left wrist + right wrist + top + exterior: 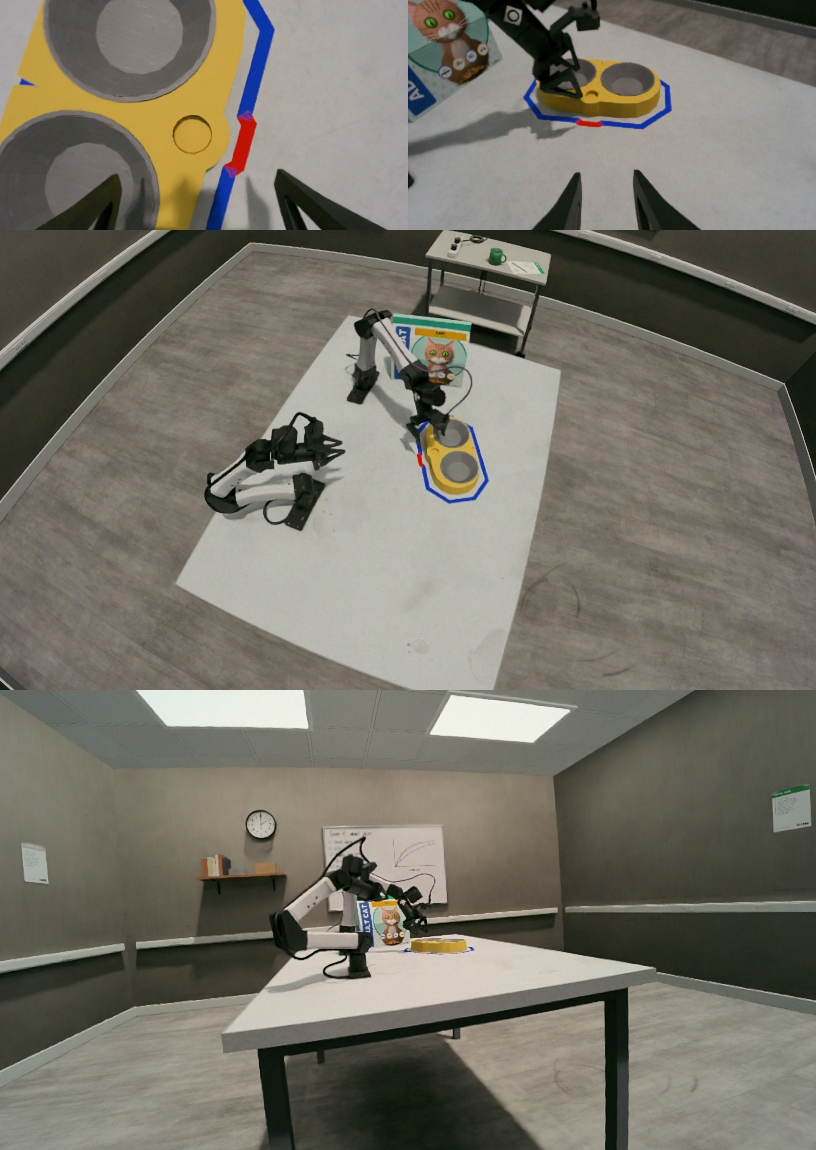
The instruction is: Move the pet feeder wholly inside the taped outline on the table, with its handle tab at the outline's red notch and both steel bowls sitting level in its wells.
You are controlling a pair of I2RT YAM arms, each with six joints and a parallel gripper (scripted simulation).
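Note:
My left gripper is now 8 cm short of the yellow pet feeder, 8 cm above it and 1 cm to the right of it. From my left hand the other things lie so: blue taped outline (10 cm below, 8 cm ahead, 1 cm to the left); then cat food bag (40 cm to the left, 12 cm behind, 5 cm above).

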